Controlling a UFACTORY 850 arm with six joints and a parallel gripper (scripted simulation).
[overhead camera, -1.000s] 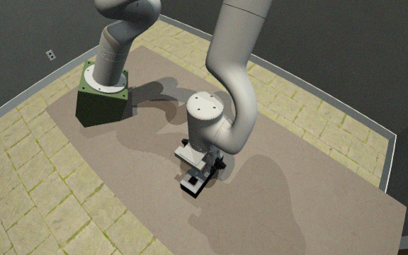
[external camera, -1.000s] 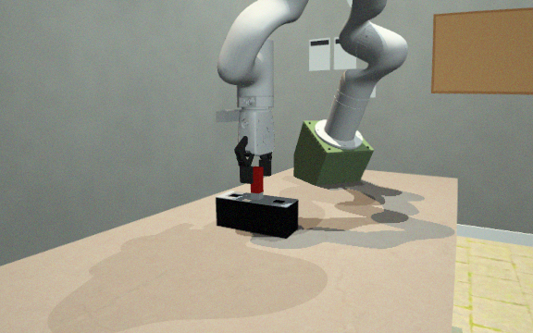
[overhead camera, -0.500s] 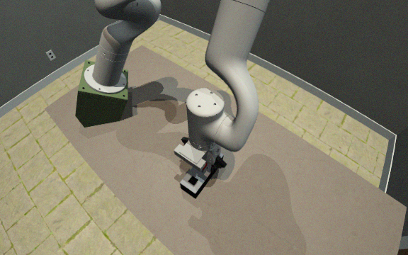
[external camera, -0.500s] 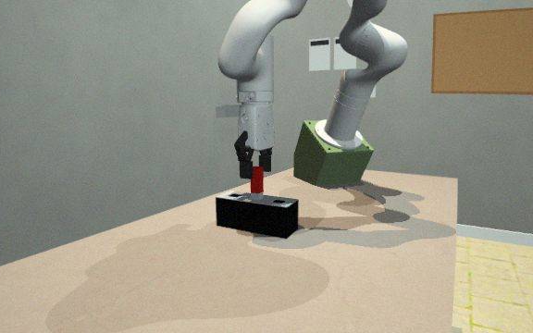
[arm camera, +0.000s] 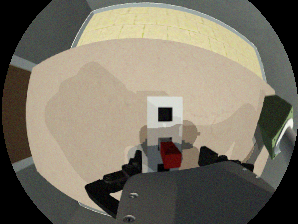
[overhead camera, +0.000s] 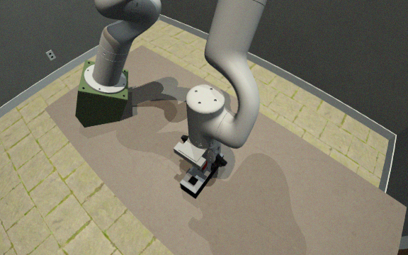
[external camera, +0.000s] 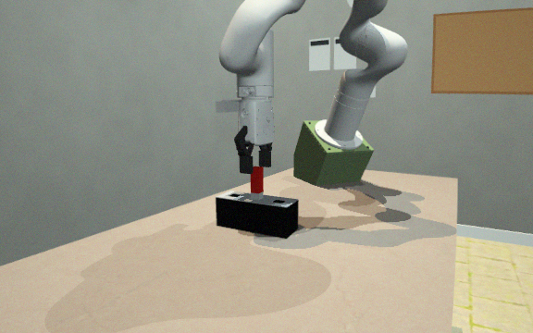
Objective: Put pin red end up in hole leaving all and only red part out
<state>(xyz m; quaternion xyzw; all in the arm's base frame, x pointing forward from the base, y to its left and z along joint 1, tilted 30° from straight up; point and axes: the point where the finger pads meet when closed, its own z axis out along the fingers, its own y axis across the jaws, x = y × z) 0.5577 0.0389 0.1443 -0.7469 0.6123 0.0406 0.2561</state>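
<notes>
Now: the pin 3 cm below my hand. Also, from my hand: black block 11 cm below.
</notes>
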